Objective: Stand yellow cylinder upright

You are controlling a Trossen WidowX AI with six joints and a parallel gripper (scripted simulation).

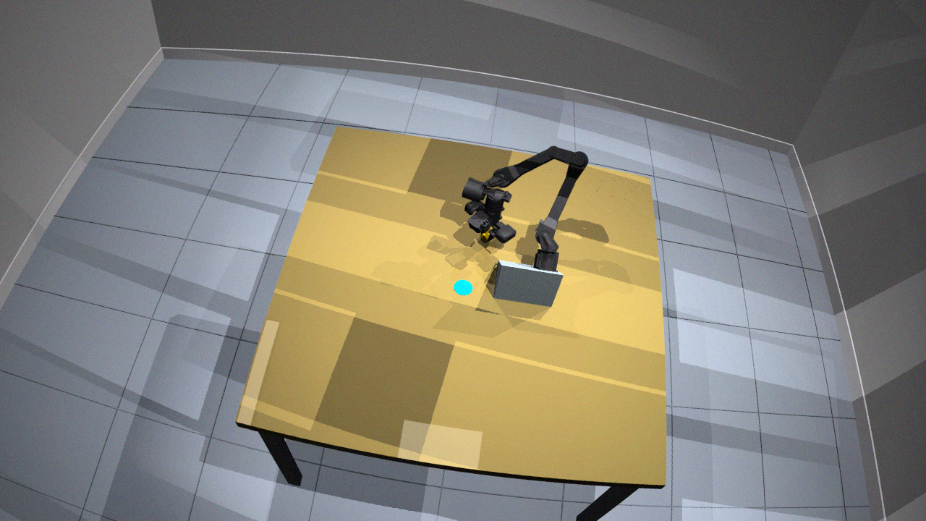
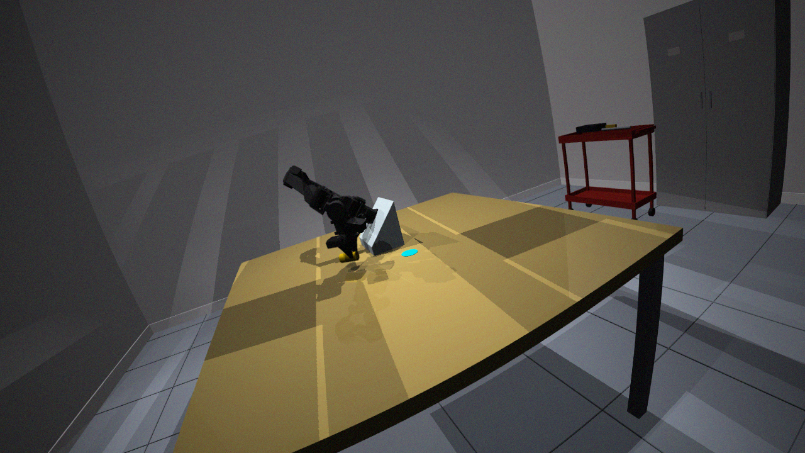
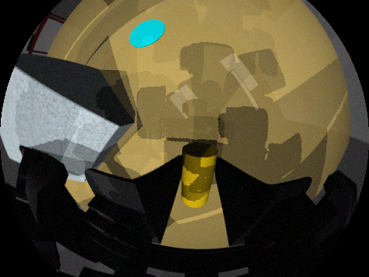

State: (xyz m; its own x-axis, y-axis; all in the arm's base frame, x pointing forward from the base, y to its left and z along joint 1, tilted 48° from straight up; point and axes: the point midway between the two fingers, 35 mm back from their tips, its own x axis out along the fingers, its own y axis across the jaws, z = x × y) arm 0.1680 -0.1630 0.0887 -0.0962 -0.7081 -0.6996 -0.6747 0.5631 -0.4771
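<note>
Now: the cyan circle 18 cm to the left of my gripper tip, 7 cm ahead of it and 4 cm below it. The rest, counted from my gripper tip: yellow cylinder: 2 cm behind, 1 cm to the right.
</note>
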